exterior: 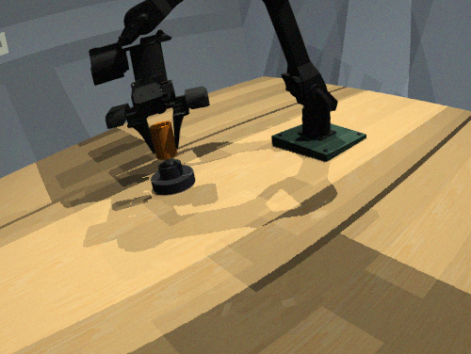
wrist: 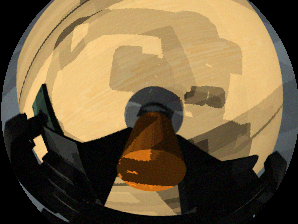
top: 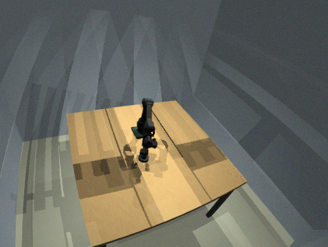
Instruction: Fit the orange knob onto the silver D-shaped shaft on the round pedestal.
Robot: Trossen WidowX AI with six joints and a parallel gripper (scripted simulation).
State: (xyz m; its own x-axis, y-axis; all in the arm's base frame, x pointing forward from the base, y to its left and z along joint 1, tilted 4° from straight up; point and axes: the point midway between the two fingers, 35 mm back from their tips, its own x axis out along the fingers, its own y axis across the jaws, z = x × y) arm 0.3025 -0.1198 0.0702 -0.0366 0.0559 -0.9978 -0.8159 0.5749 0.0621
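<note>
Right now my gripper tip is 30 mm below the orange knob. Also, from my gripper tip: round pedestal 40 mm below.
</note>
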